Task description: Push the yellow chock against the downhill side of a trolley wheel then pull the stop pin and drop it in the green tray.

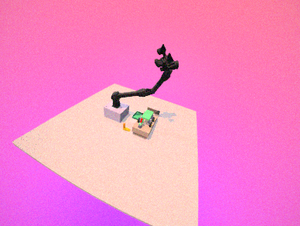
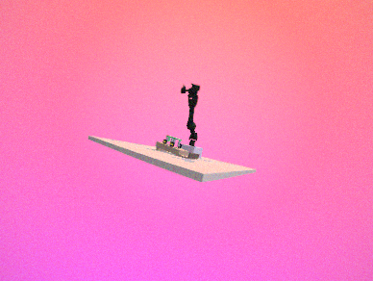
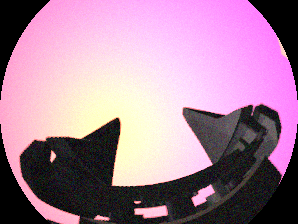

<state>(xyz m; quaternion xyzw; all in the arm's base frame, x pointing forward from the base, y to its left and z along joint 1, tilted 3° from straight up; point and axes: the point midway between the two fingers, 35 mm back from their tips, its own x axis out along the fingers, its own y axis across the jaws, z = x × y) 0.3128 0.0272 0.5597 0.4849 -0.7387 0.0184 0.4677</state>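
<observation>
The yellow chock lies 66 cm below my gripper tip, 15 cm to the right of it and 15 cm behind it. Also, from my gripper tip: trolley 57 cm below, 3 cm to the right, 1 cm behind; then red-headed stop pin 56 cm below, 13 cm to the right, 3 cm behind.
</observation>
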